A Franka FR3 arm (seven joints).
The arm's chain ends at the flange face. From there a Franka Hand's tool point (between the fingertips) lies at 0.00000 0.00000 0.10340 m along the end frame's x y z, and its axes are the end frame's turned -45 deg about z.
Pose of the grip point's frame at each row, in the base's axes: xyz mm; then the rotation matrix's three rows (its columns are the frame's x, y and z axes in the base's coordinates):
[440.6, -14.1, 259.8], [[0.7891, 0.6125, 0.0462], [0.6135, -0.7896, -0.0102], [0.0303, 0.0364, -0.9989]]
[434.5, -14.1, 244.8], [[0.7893, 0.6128, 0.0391], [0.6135, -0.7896, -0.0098], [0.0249, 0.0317, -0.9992]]
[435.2, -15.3, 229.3], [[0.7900, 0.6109, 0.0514], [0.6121, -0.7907, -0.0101], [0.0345, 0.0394, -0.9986]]
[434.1, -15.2, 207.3], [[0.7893, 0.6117, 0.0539], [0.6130, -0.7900, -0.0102], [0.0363, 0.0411, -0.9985]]
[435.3, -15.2, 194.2], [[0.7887, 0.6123, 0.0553], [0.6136, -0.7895, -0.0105], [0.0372, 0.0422, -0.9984]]
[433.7, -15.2, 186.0], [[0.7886, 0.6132, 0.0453], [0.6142, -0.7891, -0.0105], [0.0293, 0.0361, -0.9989]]
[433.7, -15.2, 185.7], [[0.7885, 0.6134, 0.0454], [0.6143, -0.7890, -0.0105], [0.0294, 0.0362, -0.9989]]
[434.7, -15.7, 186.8], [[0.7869, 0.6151, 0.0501], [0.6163, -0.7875, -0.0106], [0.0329, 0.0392, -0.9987]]
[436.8, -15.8, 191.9], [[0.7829, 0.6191, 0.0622], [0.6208, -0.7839, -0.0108], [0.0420, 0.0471, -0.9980]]
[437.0, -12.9, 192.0], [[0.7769, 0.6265, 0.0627], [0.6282, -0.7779, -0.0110], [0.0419, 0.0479, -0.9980]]
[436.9, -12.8, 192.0], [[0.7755, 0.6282, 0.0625], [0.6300, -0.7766, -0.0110], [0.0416, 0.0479, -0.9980]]
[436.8, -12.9, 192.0], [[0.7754, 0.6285, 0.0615], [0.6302, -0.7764, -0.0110], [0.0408, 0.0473, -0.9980]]
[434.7, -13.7, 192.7], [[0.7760, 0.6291, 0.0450], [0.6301, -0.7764, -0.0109], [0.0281, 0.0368, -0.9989]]
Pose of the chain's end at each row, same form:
[435.8, -13.0, 363.1], [[0.9911, -0.1249, 0.0462], [-0.1245, -0.9921, -0.0102], [0.0472, 0.0043, -0.9989]]
[430.5, -13.1, 348.1], [[0.9914, -0.1248, 0.0391], [-0.1245, -0.9921, -0.0098], [0.0400, 0.0048, -0.9992]]
[429.9, -14.3, 332.6], [[0.9906, -0.1266, 0.0514], [-0.1263, -0.9919, -0.0101], [0.0523, 0.0035, -0.9986]]
[428.5, -14.1, 310.5], [[0.9907, -0.1256, 0.0539], [-0.1252, -0.9921, -0.0102], [0.0547, 0.0034, -0.9985]]
[429.6, -14.1, 297.4], [[0.9907, -0.1247, 0.0553], [-0.1244, -0.9921, -0.0105], [0.0561, 0.0035, -0.9984]]
[429.0, -14.1, 289.3], [[0.9912, -0.1240, 0.0453], [-0.1237, -0.9923, -0.0105], [0.0462, 0.0048, -0.9989]]
[429.0, -14.1, 289.0], [[0.9913, -0.1238, 0.0454], [-0.1235, -0.9923, -0.0105], [0.0464, 0.0048, -0.9989]]
[429.5, -14.6, 290.1], [[0.9914, -0.1215, 0.0501], [-0.1211, -0.9926, -0.0106], [0.0510, 0.0045, -0.9987]]
[430.4, -14.7, 295.1], [[0.9914, -0.1158, 0.0622], [-0.1153, -0.9933, -0.0108], [0.0630, 0.0036, -0.9980]]
[430.5, -11.8, 295.2], [[0.9924, -0.1063, 0.0627], [-0.1059, -0.9943, -0.0110], [0.0635, 0.0042, -0.9980]]
[430.4, -11.7, 295.2], [[0.9926, -0.1042, 0.0625], [-0.1037, -0.9946, -0.0110], [0.0633, 0.0045, -0.9980]]
[430.4, -11.8, 295.2], [[0.9927, -0.1039, 0.0615], [-0.1034, -0.9946, -0.0110], [0.0623, 0.0046, -0.9980]]
[430.0, -12.6, 296.0], [[0.9936, -0.1039, 0.0450], [-0.1034, -0.9945, -0.0109], [0.0459, 0.0062, -0.9989]]

